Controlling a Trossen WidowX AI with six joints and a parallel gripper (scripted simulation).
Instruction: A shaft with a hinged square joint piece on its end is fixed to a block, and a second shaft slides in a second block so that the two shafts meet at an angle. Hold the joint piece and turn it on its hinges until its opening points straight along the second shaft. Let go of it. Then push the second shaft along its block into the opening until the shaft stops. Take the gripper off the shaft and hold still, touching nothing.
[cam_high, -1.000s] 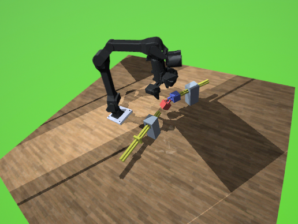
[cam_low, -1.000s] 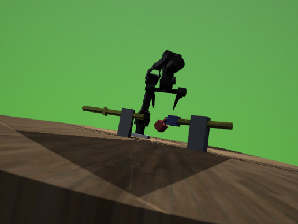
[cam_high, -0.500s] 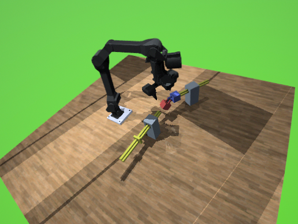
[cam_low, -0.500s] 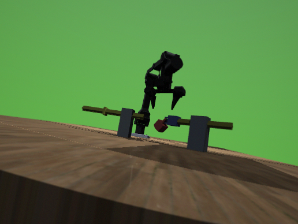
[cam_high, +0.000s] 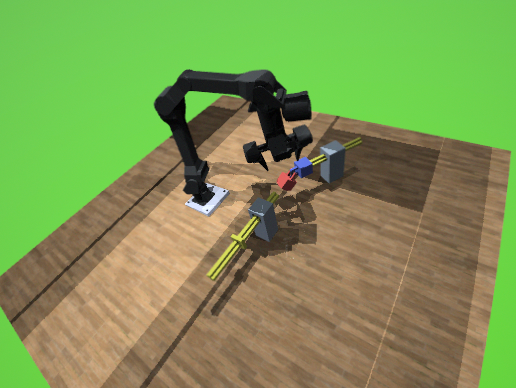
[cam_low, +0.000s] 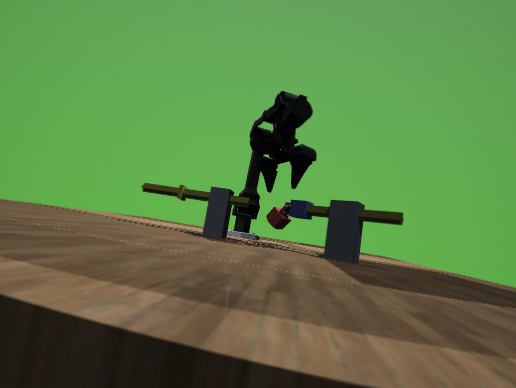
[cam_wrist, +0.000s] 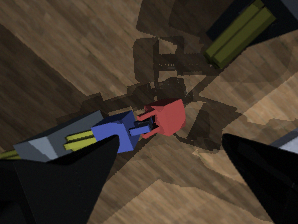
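Now: the red joint piece 7 cm below my gripper tip and 1 cm to the left of it.
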